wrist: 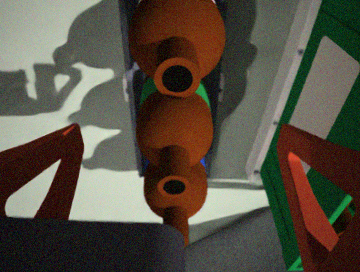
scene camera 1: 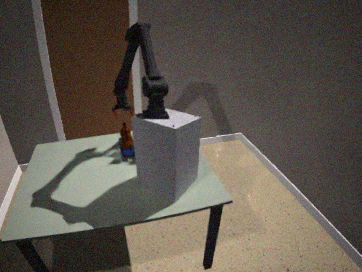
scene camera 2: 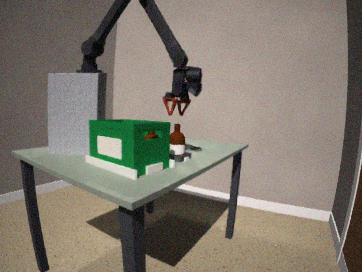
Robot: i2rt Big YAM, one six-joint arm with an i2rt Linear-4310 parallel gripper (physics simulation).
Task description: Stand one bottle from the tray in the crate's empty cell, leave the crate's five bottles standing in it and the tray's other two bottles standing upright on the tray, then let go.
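Frame: origin at the arm's base, x ahead, y left, z up, level; metres.
Seen in the pictures: gripper, fingertip midpoint: (wrist: 180, 135) (scene camera 1: 124, 119) (scene camera 2: 175, 115); arm's base, link origin: (scene camera 1: 155, 116) (scene camera 2: 89, 73).
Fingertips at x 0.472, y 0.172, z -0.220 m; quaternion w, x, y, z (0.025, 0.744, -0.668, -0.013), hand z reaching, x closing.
Observation:
Offsets run from my fingertips to a thing's top centre. Level surfaces: height alone.
Three brown bottles stand upright in a row on the dark tray @[dx -0.081, dy -0.003, dz -0.172 m] (wrist: 131, 112) (scene camera 2: 181, 157). The white-labelled bottle @[dx +0.009, dy +0.002, dz -0.038 m] (wrist: 145, 25) (scene camera 2: 177, 138) is at the top of the wrist view, the green-labelled bottle @[dx -0.082, dy -0.005, dz -0.038 m] (wrist: 175, 122) in the middle, and the blue-labelled bottle @[dx -0.165, dy -0.014, dz -0.038 m] (wrist: 195, 200) (scene camera 1: 128, 151) lowest, its mouth hidden by the gripper's body. My gripper (scene camera 1: 123, 114) (scene camera 2: 176, 114) (wrist: 180, 135) is open and empty, above the bottles. The green crate @[dx -0.057, dy -0.230, dz -0.023 m] (scene camera 2: 129, 152) (wrist: 277, 215) stands beside the tray. One crate bottle @[dx +0.032, dy -0.187, dz -0.035 m] (scene camera 2: 151, 135) shows through its handle hole; the cells and the other crate bottles are mostly hidden.
White strips (scene camera 2: 110, 167) (wrist: 275, 115) run along the crate's foot. The tall grey pedestal (scene camera 1: 160, 155) (scene camera 2: 72, 112) carries the arm and hides the crate in scene camera 1. All stand on the pale green table @[dz -0.198 m] (scene camera 1: 75, 170) (scene camera 2: 215, 151).

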